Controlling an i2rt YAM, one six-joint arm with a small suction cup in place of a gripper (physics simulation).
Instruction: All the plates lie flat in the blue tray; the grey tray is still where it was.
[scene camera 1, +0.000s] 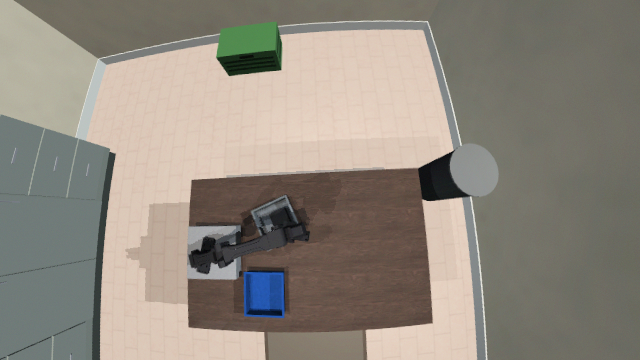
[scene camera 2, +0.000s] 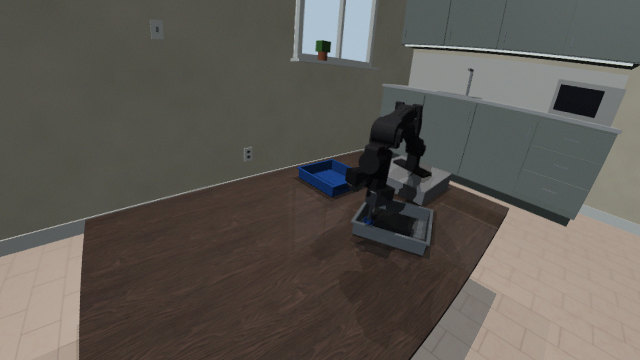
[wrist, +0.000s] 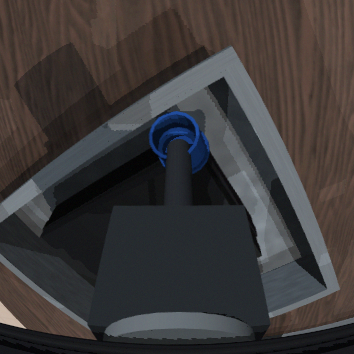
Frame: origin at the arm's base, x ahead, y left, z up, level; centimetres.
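Seen in the pictures: end effector, tool point: (scene camera 2: 367, 225) (wrist: 178, 128); arm's base, origin of the base link: (scene camera 2: 411, 168).
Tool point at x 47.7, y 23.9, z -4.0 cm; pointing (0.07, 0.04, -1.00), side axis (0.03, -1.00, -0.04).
Offsets run from my tool point to a thing's middle.
The grey tray {dx -11.1, dy +1.4, dz -0.7 cm} (scene camera 1: 268, 205) (scene camera 2: 389, 239) (wrist: 246, 88) sits on the wooden table, turned at an angle, with dark plates {dx -8.8, dy +2.1, dz +0.8 cm} (scene camera 2: 396, 221) (wrist: 123, 197) inside; I cannot tell how many. My blue suction cup (wrist: 175, 128) (scene camera 2: 368, 220) is low inside the tray, pressed onto a corner of the top dark plate close to the tray wall. In the overhead view the arm hides the cup. The blue tray {dx -11.4, dy -38.9, dz -0.7 cm} (scene camera 1: 263, 312) (scene camera 2: 324, 176) stands empty, apart from the grey tray, near the arm's base.
The arm's grey base block (scene camera 1: 214, 273) (scene camera 2: 425, 183) sits at the table edge between the two trays. A green crate (scene camera 1: 249, 46) stands on the floor. A black cylinder (scene camera 1: 461, 172) stands by the table corner. Kitchen cabinets (scene camera 2: 492, 147) stand behind the base.
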